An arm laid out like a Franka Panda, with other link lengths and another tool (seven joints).
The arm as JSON. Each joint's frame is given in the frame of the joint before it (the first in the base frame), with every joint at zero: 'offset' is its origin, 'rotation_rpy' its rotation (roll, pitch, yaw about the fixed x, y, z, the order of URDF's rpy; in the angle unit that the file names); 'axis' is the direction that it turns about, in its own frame. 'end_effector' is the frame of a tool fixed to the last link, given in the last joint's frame.
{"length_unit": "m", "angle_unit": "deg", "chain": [
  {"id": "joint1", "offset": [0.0, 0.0, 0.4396], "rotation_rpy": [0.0, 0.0, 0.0], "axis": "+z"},
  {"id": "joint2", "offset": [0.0, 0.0, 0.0], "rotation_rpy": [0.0, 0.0, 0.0], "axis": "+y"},
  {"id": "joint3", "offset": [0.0, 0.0, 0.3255], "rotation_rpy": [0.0, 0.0, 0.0], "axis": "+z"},
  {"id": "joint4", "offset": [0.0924, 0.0, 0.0], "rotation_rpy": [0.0, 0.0, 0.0], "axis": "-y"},
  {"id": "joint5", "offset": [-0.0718, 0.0, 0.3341], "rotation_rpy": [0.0, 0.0, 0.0], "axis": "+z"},
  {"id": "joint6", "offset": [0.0, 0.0, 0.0], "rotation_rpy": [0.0, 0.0, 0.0], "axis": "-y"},
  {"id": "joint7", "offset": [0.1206, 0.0, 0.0], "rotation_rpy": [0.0, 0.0, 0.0], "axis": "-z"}
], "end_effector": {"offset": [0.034, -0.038, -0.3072], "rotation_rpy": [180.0, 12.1, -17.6]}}
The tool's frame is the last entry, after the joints.
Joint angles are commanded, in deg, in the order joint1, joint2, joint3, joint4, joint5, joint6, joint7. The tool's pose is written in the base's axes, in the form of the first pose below.
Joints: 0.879 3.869 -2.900 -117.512 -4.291 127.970 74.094
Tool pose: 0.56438 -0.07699 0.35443 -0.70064 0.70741 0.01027 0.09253
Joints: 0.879 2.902 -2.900 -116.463 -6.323 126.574 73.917
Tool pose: 0.56676 -0.08415 0.37107 -0.70875 0.70034 -0.00337 0.08471
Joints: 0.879 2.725 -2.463 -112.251 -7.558 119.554 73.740
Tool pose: 0.55982 -0.08755 0.39268 -0.71214 0.69946 0.00479 0.05993
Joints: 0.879 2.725 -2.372 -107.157 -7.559 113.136 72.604
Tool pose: 0.55869 -0.09030 0.42049 -0.71486 0.69745 0.01159 0.04904
